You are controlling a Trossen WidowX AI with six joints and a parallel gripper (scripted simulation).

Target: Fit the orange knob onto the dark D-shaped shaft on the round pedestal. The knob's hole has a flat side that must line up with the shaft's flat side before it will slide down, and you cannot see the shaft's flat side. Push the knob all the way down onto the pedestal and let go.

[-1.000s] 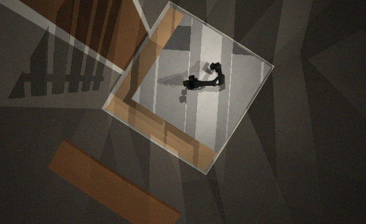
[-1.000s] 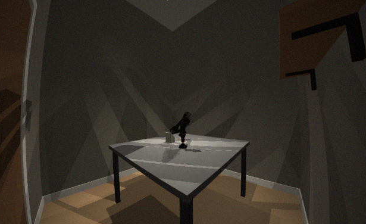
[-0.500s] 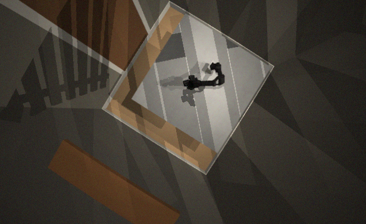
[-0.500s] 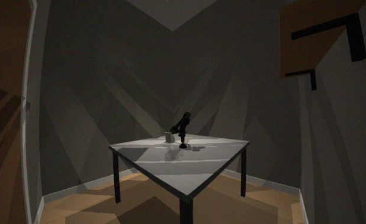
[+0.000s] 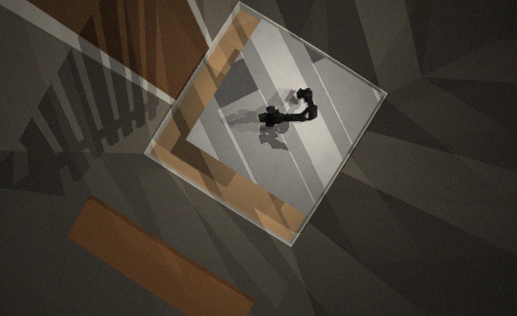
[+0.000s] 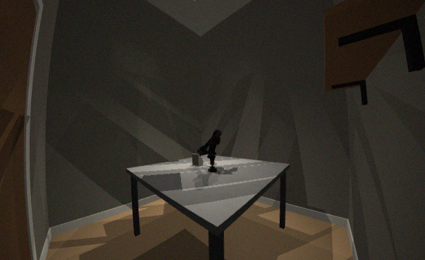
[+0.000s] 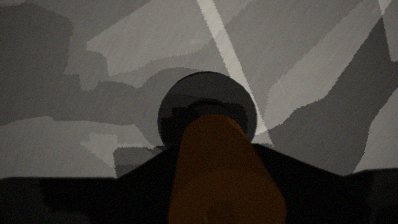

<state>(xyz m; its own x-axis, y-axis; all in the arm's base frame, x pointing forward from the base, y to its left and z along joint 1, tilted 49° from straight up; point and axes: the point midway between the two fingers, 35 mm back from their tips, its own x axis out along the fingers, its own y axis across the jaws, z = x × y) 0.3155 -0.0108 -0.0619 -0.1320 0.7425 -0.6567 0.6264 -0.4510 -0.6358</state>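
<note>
Right now my gripper tip is 4 cm above the dark round pedestal. The rest, counted from my gripper tip: orange knob: 2 cm above.
</note>
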